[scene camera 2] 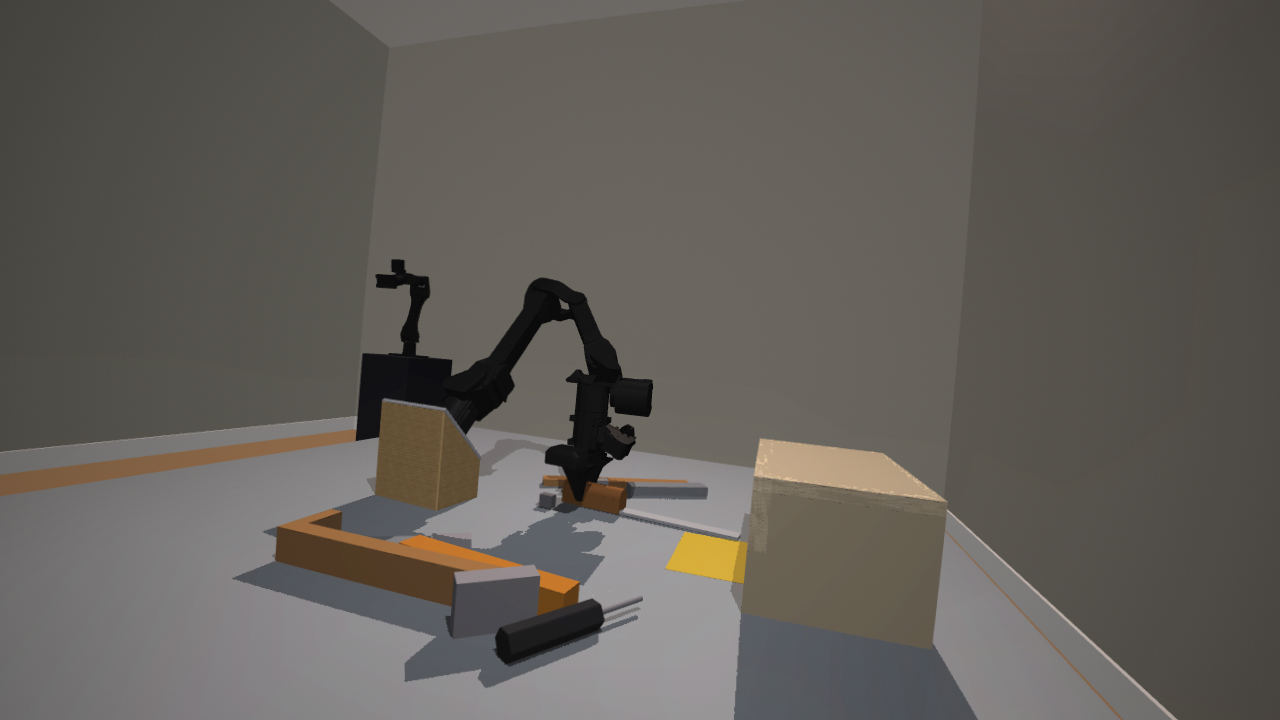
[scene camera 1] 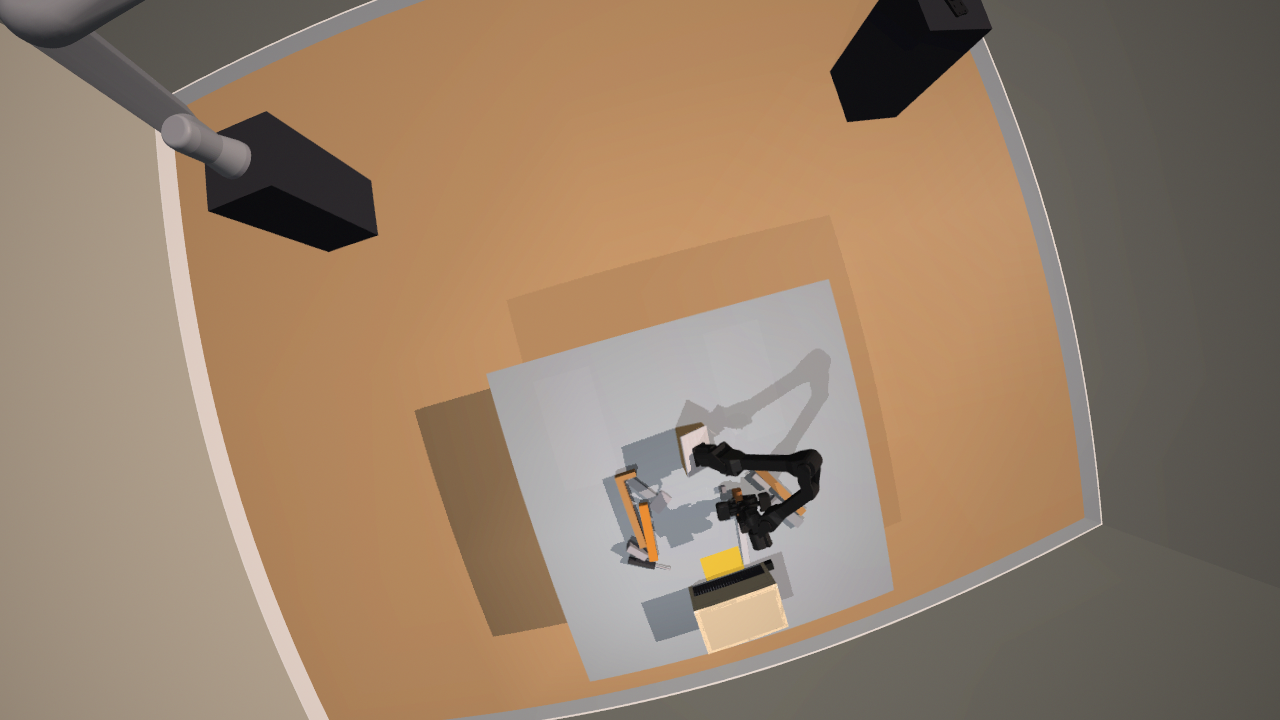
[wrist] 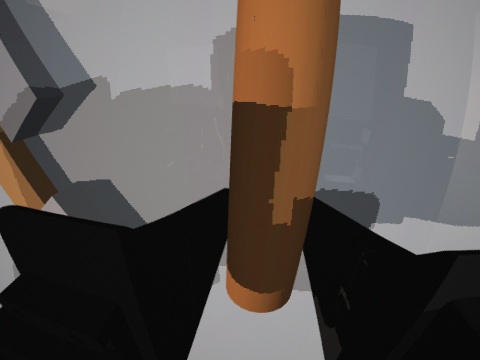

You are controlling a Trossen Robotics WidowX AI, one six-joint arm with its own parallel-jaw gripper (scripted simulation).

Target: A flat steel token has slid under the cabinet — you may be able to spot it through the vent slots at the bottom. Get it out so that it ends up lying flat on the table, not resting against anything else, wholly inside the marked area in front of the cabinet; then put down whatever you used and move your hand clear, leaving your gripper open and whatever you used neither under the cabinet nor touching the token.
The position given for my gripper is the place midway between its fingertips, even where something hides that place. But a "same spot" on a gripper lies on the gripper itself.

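You'd find my gripper in scene camera 2, in the wrist view and in scene camera 1 (737, 497). For the gripper, (scene camera 2: 603, 458) and (wrist: 81, 282) are the same spot. There's an orange l-shaped bar as well, showing in scene camera 1 and scene camera 2, but in the wrist view it's out of frame. On that bar, (scene camera 2: 319, 514) is the same spot as (scene camera 1: 629, 474).
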